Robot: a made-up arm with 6 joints.
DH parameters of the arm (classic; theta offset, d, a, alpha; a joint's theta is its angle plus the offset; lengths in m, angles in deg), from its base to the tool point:
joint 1: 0 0.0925 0 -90
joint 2: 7.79 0 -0.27 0
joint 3: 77.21 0 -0.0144 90
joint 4: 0 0.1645 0 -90
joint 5: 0 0 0.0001 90
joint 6: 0 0.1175 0 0
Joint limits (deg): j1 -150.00..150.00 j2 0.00..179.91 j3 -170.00..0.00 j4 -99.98..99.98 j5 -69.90..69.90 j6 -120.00..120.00
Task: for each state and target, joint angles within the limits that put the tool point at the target. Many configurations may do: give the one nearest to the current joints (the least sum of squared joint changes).
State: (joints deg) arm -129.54 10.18 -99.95 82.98 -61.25 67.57
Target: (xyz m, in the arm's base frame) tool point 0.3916 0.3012 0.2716
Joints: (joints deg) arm -149.88 0.57 -135.27 70.18 -35.42 67.57
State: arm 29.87 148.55 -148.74 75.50 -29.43 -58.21
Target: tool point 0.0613 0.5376 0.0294
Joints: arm 86.23 170.54 -146.43 74.59 -13.22 -58.21
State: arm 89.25 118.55 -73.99 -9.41 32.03 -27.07
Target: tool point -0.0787 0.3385 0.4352
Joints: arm 103.68 99.64 -114.00 -9.00 11.13 -27.07
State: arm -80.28 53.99 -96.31 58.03 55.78 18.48
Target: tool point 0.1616 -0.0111 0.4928
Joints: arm -40.99 71.80 -107.86 73.06 60.24 18.48
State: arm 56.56 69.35 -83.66 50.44 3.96 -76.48
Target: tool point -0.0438 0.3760 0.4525
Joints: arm 96.69 109.24 -126.30 50.36 -0.22 -76.48
